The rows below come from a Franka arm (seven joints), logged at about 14 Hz.
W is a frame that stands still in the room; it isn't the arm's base.
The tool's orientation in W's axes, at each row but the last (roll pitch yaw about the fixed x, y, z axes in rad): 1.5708 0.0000 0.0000; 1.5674 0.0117 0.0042; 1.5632 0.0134 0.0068; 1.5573 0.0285 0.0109; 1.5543 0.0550 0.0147; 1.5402 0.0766 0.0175; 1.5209 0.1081 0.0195; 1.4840 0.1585 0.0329; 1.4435 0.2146 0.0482
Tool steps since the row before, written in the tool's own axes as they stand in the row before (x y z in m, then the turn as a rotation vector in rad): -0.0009 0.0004 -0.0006 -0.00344 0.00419 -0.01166; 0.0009 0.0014 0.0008 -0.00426 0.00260 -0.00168; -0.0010 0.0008 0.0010 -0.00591 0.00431 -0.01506; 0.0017 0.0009 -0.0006 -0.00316 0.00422 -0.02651; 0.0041 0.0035 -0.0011 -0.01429 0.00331 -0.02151; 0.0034 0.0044 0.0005 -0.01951 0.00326 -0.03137; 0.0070 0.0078 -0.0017 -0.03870 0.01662 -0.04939; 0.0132 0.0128 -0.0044 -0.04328 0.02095 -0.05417; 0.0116 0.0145 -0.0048 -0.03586 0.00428 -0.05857
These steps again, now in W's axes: -0.0009 0.0006 0.0004 -0.00344 0.01166 0.00419; 0.0009 -0.0008 0.0014 -0.00424 0.00167 0.00264; -0.0010 -0.0010 0.0008 -0.00596 0.01505 0.00427; 0.0017 0.0006 0.0008 -0.00334 0.02653 0.00395; 0.0043 0.0012 0.0033 -0.01442 0.02135 0.00374; 0.0037 -0.0003 0.0041 -0.01982 0.03111 0.00379; 0.0077 0.0022 0.0069 -0.03792 0.04943 0.01823; 0.0148 0.0060 0.0101 -0.04200 0.05443 0.02280; 0.0139 0.0073 0.0110 -0.03850 0.05685 0.00452
